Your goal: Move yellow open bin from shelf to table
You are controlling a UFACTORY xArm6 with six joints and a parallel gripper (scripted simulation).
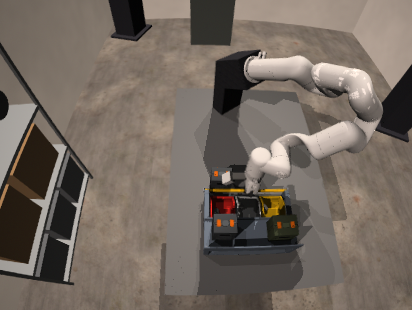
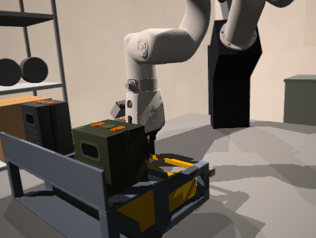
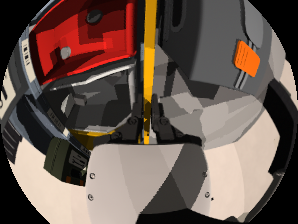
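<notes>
My gripper is now 100 mm short of the grey bin, 30 mm to the right of it and 30 mm above it. From my hand the other things lie so: red bin: 130 mm ahead, 70 mm to the right, 30 mm below; then yellow open bin: 60 mm ahead, 140 mm to the left, 30 mm below; then yellow bar: 20 mm below.
</notes>
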